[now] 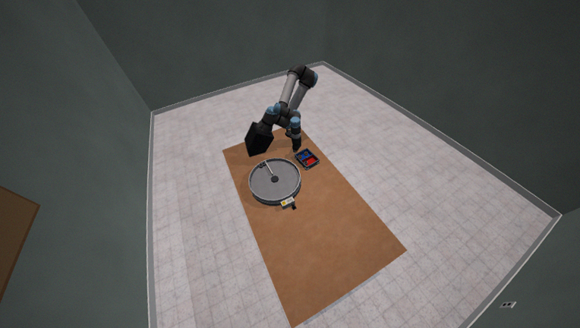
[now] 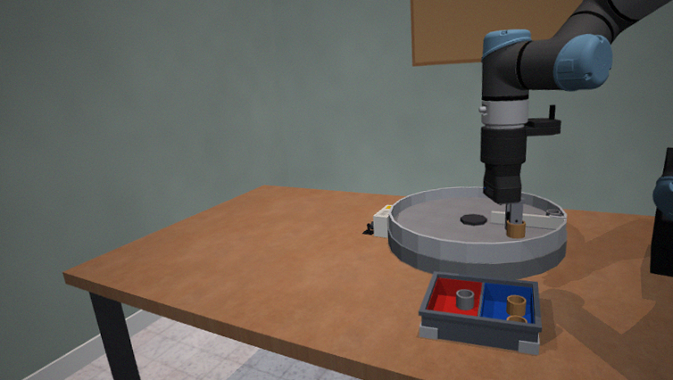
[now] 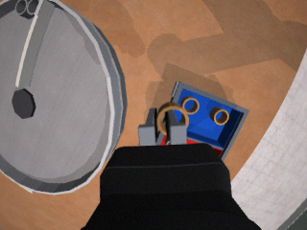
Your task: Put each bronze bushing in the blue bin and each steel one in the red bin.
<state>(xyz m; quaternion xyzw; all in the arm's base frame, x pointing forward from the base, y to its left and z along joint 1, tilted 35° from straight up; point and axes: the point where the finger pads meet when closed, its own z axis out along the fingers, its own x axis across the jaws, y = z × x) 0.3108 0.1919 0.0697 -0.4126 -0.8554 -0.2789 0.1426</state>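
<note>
My hand is 130 mm above the bin, 100 mm to the right of it and 20 mm short of it. From my hand the other things lie so: grey turntable 230 mm to the right, 160 mm ahead, 100 mm below.
</note>
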